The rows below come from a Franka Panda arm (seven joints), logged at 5 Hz.
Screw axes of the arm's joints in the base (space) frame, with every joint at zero. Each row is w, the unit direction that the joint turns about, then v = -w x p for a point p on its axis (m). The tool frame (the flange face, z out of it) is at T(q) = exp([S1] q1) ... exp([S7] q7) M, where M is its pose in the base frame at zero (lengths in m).
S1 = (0, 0, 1, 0, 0, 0)
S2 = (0, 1, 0, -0.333, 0, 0)
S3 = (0, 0, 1, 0, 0, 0)
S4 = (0, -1, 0, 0.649, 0, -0.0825)
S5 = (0, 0, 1, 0, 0, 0)
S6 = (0, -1, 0, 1.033, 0, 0)
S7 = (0, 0, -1, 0, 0.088, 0)
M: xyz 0.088 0 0.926 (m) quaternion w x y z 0 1 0 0
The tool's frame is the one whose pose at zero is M.
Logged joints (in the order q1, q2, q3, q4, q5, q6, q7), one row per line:
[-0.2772 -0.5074 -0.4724 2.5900 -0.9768 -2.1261 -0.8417]
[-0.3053 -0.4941 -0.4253 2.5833 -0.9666 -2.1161 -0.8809]
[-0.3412 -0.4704 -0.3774 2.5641 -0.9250 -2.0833 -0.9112]
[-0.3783 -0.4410 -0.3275 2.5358 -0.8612 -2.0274 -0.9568]
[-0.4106 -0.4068 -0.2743 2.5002 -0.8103 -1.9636 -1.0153]
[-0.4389 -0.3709 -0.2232 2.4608 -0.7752 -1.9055 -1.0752]
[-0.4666 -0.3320 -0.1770 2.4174 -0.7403 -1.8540 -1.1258]
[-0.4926 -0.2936 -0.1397 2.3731 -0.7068 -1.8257 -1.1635]
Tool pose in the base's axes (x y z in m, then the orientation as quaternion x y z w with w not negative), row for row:
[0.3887 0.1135 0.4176 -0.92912 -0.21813 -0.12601 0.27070]
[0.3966 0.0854 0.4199 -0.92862 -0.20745 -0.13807 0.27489]
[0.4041 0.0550 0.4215 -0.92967 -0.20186 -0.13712 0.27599]
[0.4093 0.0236 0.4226 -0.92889 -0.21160 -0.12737 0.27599]
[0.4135 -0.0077 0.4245 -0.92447 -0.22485 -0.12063 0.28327]
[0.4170 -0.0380 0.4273 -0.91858 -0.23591 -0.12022 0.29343]
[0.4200 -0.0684 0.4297 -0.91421 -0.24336 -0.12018 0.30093]
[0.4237 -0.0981 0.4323 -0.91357 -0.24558 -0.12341 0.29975]
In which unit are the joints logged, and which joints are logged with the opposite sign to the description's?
The joints are logged in radians. Opposite sign: q3, q4, q5, q6.
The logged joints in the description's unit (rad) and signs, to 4 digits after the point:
[-0.2772 -0.5074 0.4724 -2.5900 0.9768 2.1261 -0.8417]
[-0.3053 -0.4941 0.4253 -2.5833 0.9666 2.1161 -0.8809]
[-0.3412 -0.4704 0.3774 -2.5641 0.9250 2.0833 -0.9112]
[-0.3783 -0.4410 0.3275 -2.5358 0.8612 2.0274 -0.9568]
[-0.4106 -0.4068 0.2743 -2.5002 0.8103 1.9636 -1.0153]
[-0.4389 -0.3709 0.2232 -2.4608 0.7752 1.9055 -1.0752]
[-0.4666 -0.3320 0.1770 -2.4174 0.7403 1.8540 -1.1258]
[-0.4926 -0.2936 0.1397 -2.3731 0.7068 1.8257 -1.1635]

